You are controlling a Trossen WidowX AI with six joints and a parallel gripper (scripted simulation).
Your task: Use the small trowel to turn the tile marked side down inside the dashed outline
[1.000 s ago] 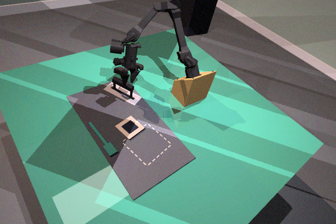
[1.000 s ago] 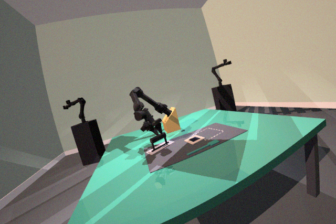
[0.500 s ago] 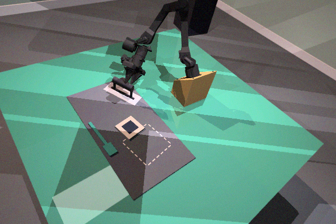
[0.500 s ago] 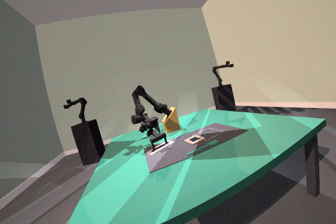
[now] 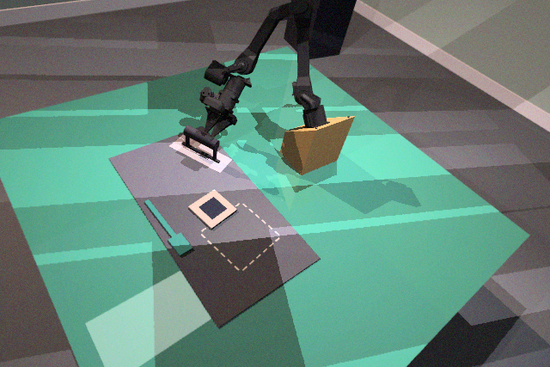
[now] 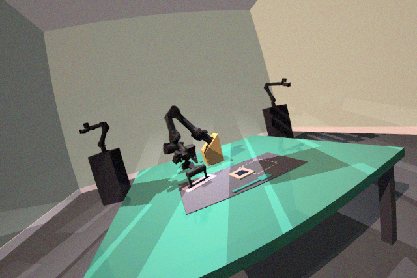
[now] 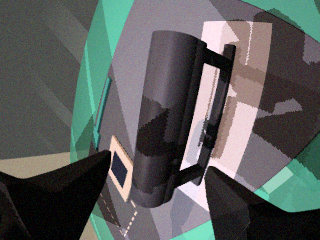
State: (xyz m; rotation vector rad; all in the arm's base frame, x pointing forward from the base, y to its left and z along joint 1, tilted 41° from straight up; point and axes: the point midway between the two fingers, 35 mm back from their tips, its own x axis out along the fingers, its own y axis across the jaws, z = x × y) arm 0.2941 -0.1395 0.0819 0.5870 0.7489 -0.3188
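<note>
My gripper tip is 21 cm to the right of the grey mat, 10 cm above it and 8 cm short of it. The rest, counted from my gripper tip: teal trowel: 25 cm to the left, 22 cm ahead, 8 cm below; then tile: 23 cm to the left, 8 cm below, 8 cm ahead.
</note>
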